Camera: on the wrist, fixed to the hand. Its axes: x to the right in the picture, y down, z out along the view.
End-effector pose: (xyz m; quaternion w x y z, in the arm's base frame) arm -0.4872 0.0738 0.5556 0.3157 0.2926 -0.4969 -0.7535
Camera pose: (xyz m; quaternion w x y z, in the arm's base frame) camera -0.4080 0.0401 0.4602 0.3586 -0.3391 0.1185 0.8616
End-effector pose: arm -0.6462 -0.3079 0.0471 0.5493 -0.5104 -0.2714 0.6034
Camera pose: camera -0.5218 -0.3289 0.0711 0.6668 -0.1125 -0.7266 0.1214
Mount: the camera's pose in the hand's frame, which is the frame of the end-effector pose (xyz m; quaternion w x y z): -0.0119 -0.0641 -0.1107 0.6941 -0.1269 -0.2122 -0.6760
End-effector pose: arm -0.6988 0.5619 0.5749 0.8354 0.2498 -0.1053 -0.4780
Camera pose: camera -0.7069 0.5803 0.4480 0.2661 0.0371 -0.0208 -0.9630
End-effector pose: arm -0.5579 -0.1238 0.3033 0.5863 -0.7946 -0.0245 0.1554
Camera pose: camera -0.5295 -0.2088 0.3954 0.4060 -0.5765 -0.6984 -0.1230
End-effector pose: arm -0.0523 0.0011 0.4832 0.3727 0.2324 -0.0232 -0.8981
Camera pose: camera -0.0391 0.0700 0.3756 0.3239 0.0609 -0.1759 0.9276
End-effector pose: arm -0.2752 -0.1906 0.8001 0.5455 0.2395 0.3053 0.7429
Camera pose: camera -0.3054 -0.2093 0.6766 0.9760 0.0483 0.1638 0.1348
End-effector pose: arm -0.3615 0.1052 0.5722 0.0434 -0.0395 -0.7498 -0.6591
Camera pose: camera -0.3557 -0.0128 0.5218 0.5796 -0.3341 0.4727 0.5736
